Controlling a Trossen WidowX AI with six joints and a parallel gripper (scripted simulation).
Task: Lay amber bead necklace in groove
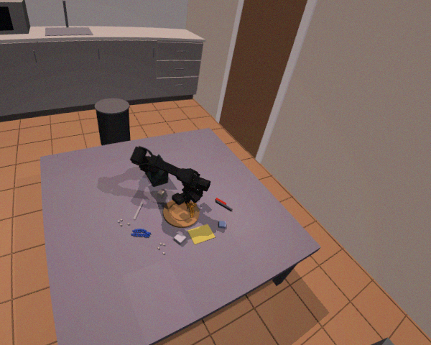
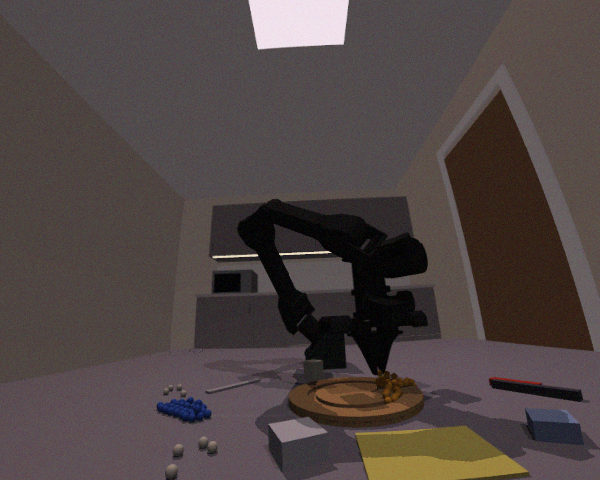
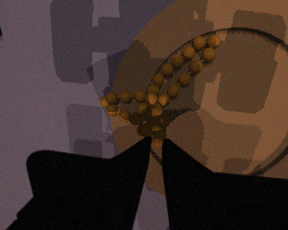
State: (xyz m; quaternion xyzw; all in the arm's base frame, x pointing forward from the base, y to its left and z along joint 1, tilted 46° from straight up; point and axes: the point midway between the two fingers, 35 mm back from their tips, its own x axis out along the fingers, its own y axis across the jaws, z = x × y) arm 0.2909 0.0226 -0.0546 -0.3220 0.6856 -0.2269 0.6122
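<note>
Now: the round wooden bead board 5 cm to the right of my gripper tip, 3 cm ahead of it and 2 cm below it. The rest, counted from my gripper tip: grey block 18 cm ahead, 15 cm to the right, 2 cm below; red-and-black tool 20 cm to the left, 8 cm ahead, 2 cm below; yellow pad 20 cm ahead, 3 cm to the right, 3 cm below.
</note>
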